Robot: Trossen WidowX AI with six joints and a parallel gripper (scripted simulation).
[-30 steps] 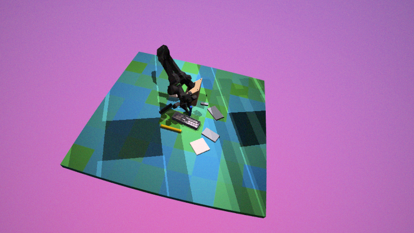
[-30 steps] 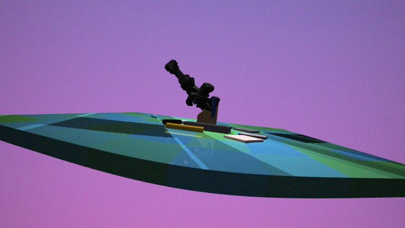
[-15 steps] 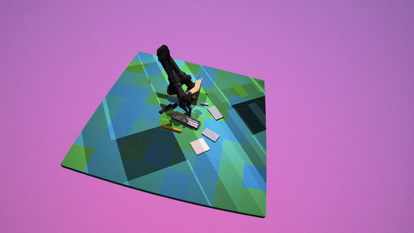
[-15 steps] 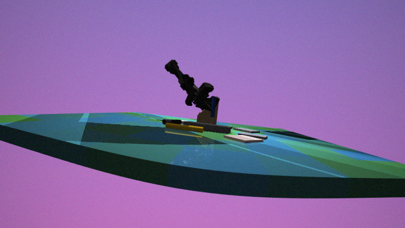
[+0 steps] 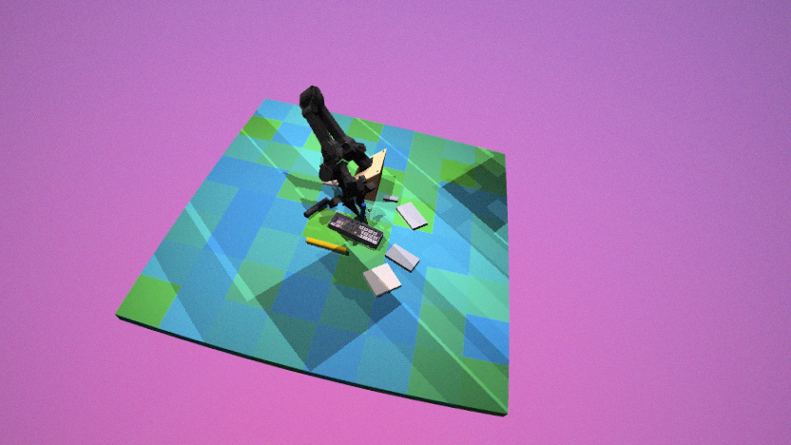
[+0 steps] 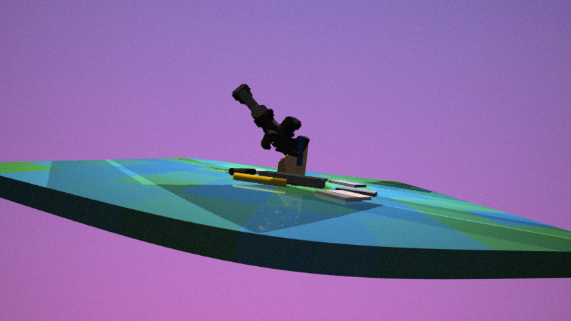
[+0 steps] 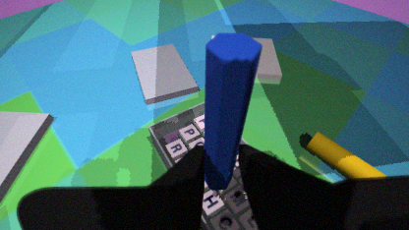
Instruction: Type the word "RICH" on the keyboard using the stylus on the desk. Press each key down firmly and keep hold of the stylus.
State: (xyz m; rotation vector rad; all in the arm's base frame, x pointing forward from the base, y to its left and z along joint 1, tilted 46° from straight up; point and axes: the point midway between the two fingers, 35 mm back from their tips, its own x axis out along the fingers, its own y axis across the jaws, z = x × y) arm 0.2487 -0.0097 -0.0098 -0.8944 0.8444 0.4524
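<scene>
My gripper tip is 20 mm above the stylus. Round my gripper tip: yellow bar (110 mm to the right, 100 mm ahead, 80 mm below).
</scene>
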